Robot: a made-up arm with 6 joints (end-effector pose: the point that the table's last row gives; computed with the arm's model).
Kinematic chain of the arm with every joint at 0, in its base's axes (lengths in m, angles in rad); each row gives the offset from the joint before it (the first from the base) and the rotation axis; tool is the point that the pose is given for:
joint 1: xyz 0 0 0.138 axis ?
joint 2: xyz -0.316 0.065 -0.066 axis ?
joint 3: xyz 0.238 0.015 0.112 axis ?
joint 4: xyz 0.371 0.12 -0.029 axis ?
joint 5: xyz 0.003 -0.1 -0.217 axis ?
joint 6: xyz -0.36 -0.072 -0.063 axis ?
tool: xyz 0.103 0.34 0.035
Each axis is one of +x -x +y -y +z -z.
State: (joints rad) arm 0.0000 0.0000 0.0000 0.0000 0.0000 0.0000
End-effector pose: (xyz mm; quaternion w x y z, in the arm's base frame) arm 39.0 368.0 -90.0 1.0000 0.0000 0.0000 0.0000
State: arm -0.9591 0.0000 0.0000 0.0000 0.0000 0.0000
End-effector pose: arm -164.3 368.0 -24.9 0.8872 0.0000 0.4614 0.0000
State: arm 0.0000 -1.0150 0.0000 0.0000 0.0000 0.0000
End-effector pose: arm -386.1 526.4 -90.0 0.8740 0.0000 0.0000 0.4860
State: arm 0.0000 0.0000 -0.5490 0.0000 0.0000 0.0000
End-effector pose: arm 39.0 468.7 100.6 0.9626 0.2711 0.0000 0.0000
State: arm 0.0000 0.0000 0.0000 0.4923 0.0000 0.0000
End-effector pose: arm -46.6 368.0 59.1 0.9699 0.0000 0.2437 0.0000
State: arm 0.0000 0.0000 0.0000 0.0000 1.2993 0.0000
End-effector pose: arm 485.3 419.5 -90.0 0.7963 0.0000 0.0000 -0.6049
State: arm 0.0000 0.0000 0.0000 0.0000 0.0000 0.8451
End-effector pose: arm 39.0 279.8 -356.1 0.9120 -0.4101 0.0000 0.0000
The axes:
joint 1: -y
joint 2: -z
joint 3: -x
joint 4: +y
joint 5: -z
joint 6: -x

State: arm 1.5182 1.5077 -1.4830 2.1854 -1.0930 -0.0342
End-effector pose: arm -29.9 -579.2 -521.5 0.2419 0.1663 -0.3890 0.8732
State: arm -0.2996 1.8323 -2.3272 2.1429 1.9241 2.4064
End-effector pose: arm -859.4 -49.2 427.9 0.5644 -0.4772 0.6195 0.2645
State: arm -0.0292 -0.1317 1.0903 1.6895 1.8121 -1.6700
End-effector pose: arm 319.5 338.7 -77.6 0.6024 -0.4255 -0.4454 -0.5077
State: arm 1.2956 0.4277 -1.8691 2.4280 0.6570 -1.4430
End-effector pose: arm -29.8 -370.0 560.1 0.7056 0.4168 0.4630 0.3376
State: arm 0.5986 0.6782 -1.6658 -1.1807 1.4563 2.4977
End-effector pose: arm 438.9 -115.0 842.9 0.7987 0.3934 0.3993 -0.2190
